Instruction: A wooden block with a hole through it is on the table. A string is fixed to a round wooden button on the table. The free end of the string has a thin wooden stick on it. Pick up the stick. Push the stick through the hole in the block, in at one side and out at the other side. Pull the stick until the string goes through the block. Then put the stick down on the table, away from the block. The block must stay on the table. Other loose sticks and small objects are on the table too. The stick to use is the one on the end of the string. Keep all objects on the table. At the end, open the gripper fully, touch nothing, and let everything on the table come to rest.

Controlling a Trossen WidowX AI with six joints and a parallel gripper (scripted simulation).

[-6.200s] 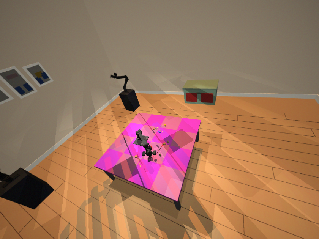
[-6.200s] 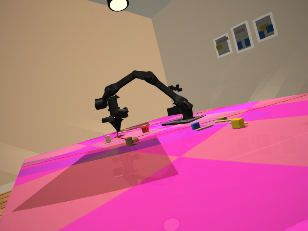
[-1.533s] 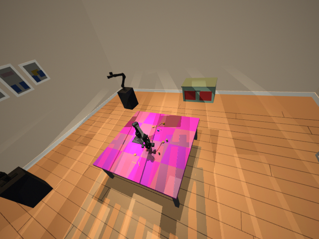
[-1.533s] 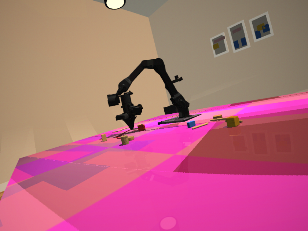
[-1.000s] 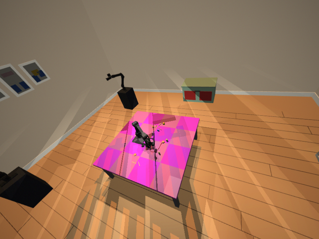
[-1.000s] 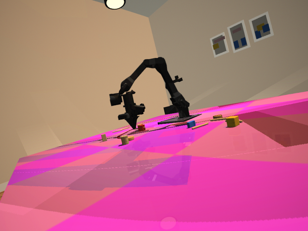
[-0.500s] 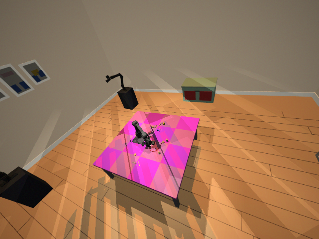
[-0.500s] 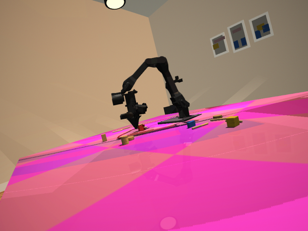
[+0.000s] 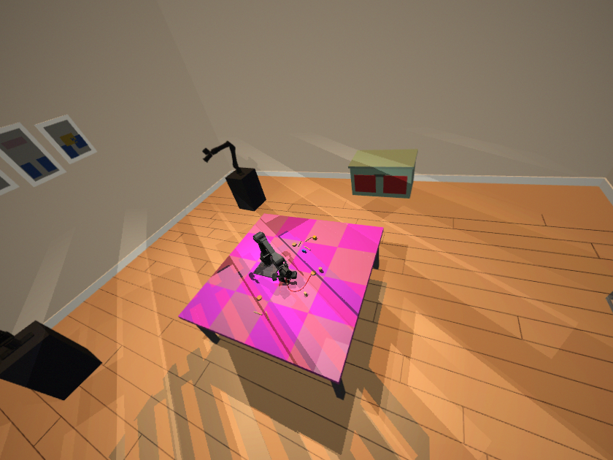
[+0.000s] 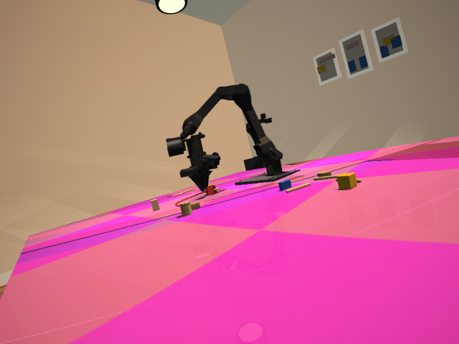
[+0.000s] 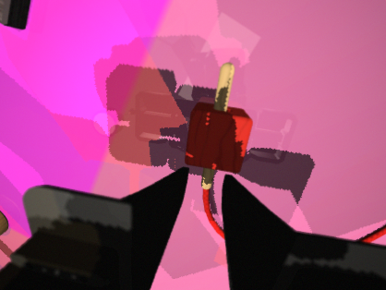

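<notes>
My gripper tip is 3 cm to the right of the red block and 1 cm past it. Round my gripper tip: thin wooden stick 1 cm to the left; then round wooden button 16 cm to the left, 15 cm ahead, 1 cm below; then tan block 19 cm ahead, 4 cm to the right.
</notes>
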